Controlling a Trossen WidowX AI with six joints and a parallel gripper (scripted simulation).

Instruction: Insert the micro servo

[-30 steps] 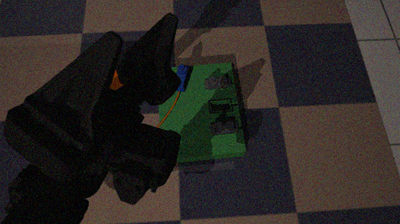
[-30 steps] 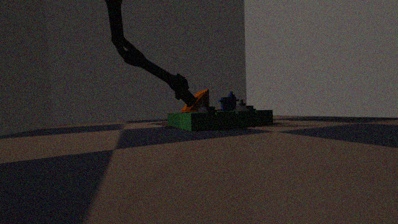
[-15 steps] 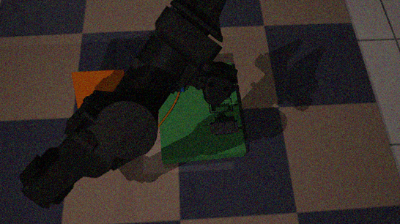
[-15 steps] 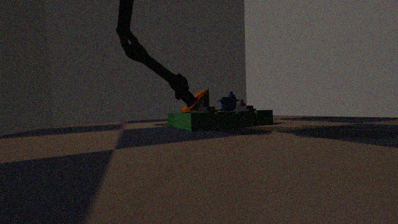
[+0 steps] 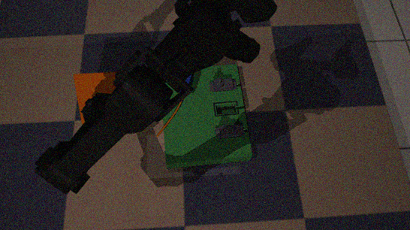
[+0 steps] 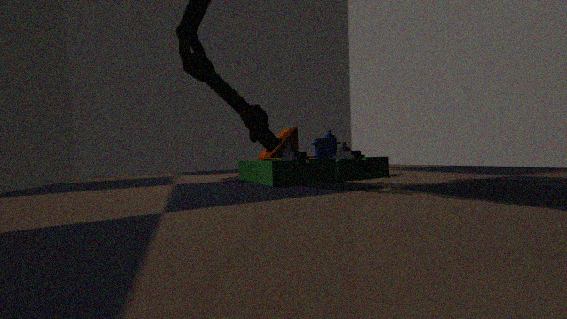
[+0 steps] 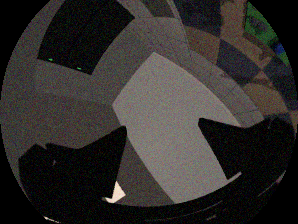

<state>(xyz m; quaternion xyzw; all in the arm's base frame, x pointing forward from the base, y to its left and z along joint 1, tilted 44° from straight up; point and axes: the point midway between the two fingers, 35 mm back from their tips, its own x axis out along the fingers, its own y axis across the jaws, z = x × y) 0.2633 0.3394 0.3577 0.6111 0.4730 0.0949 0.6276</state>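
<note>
The green deck is 110 mm behind my gripper tip, 10 mm to the right of it and 540 mm below it.
</note>
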